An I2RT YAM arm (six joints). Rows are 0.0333 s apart.
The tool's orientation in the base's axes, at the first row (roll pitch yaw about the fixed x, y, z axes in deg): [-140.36 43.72 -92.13]
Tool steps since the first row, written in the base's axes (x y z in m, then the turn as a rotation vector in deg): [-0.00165 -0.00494 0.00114 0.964 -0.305 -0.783]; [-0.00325 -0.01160 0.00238 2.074 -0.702 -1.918]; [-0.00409 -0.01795 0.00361 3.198 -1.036 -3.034]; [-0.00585 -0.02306 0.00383 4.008 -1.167 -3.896]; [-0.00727 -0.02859 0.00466 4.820 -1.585 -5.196]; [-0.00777 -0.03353 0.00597 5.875 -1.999 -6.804]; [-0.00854 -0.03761 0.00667 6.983 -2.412 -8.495]
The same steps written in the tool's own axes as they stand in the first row. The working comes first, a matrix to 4 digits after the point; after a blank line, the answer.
The tool's axes in the first row as the columns of a matrix, in the base's axes (used below as rounded here):
[-0.0269 -0.7531 0.6573]
[-0.7222 0.4692 0.5081]
[-0.6911 -0.4611 -0.5565]

[0.00282 -0.00160 -0.00423 0.735 -0.508 0.914]; [0.00682 -0.00409 -0.00935 1.777 -1.007 2.074]; [0.01058 -0.00701 -0.01382 2.759 -1.496 3.264]; [0.01416 -0.00818 -0.01769 3.428 -1.770 4.210]; [0.01762 -0.01009 -0.02190 4.606 -1.978 5.254]; [0.02030 -0.01263 -0.02547 5.988 -2.225 6.632]; [0.02278 -0.01429 -0.02843 7.425 -2.474 8.092]
